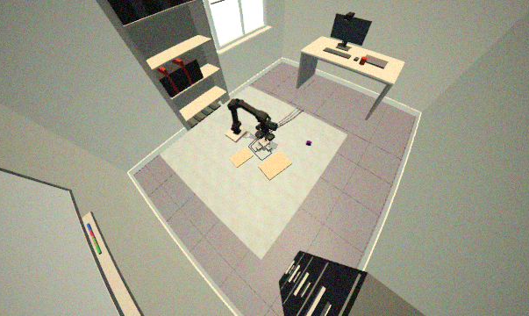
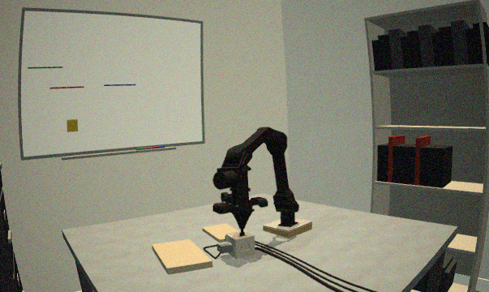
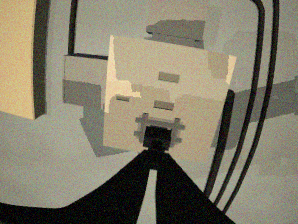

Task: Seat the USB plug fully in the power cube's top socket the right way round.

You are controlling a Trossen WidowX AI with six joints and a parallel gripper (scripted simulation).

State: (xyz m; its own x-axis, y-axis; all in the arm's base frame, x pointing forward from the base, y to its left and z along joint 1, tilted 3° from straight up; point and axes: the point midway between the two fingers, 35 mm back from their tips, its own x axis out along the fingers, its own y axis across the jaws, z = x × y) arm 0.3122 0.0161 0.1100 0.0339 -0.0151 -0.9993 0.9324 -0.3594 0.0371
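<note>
Now: the dark USB plug 20 mm below my gripper tip. The rest, counted from my gripper tip: purple cube 340 mm ahead, 190 mm to the left, 90 mm below.
</note>
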